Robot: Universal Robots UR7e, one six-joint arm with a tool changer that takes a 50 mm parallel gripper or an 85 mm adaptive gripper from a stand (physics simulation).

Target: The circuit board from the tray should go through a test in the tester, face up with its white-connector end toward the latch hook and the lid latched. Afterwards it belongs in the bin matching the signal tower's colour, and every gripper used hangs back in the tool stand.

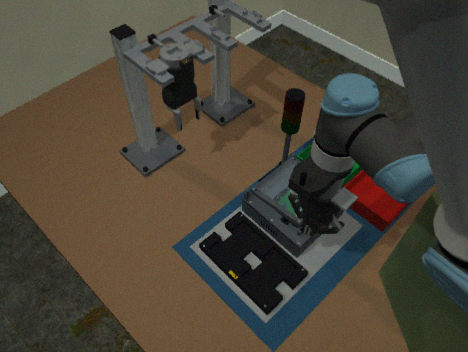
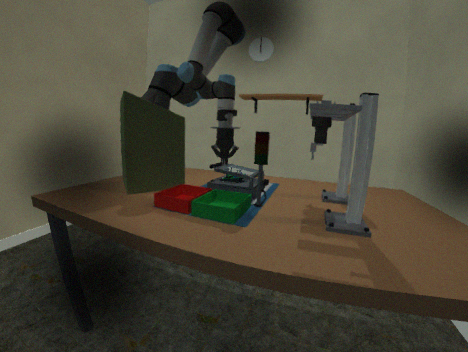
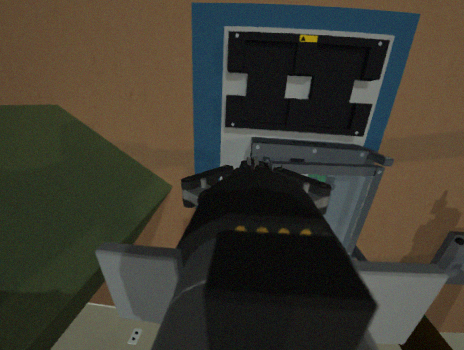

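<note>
The circuit board lies green in the grey tester under the clear lid; its face and connector end are mostly hidden. The lid is tilted partly open. My adaptive gripper is shut, with its fingertips together at the lid's free edge on the latch side; the latch hook is hidden. The black tray is empty. The signal tower shows dark red over dark green; I cannot tell whether one is lit.
The parallel gripper hangs in the tool stand. The red bin and green bin stand behind the tester. A green panel stands beside the arm. A shelf is on the wall.
</note>
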